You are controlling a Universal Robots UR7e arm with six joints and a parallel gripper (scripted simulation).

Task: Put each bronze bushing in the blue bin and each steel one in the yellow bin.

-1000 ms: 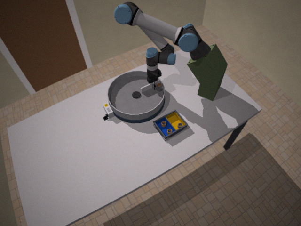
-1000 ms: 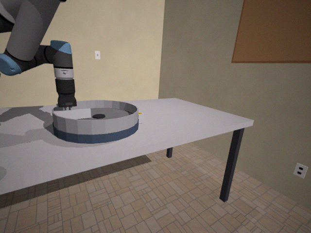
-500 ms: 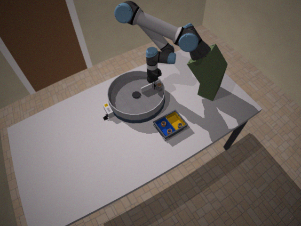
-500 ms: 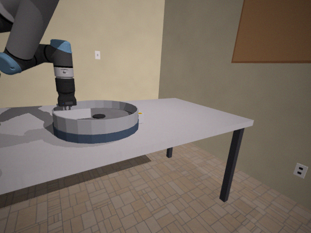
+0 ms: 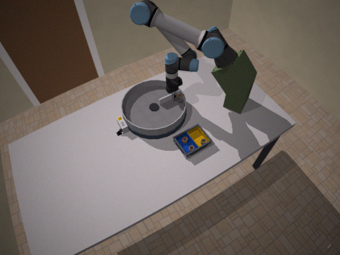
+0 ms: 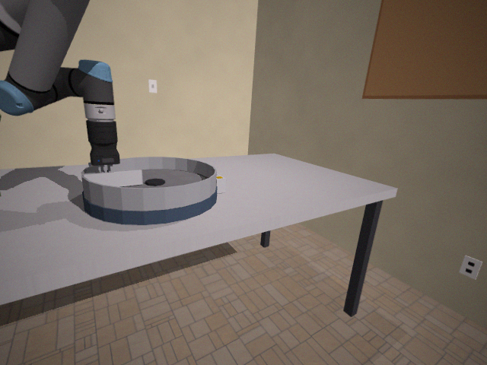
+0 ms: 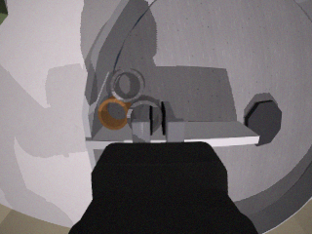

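Right now my hand is 290 mm to the right of the blue bin, 120 mm short of it and 60 mm above it. Also, from my hand: grey turntable 140 mm ahead, 50 mm to the right, 30 mm below.
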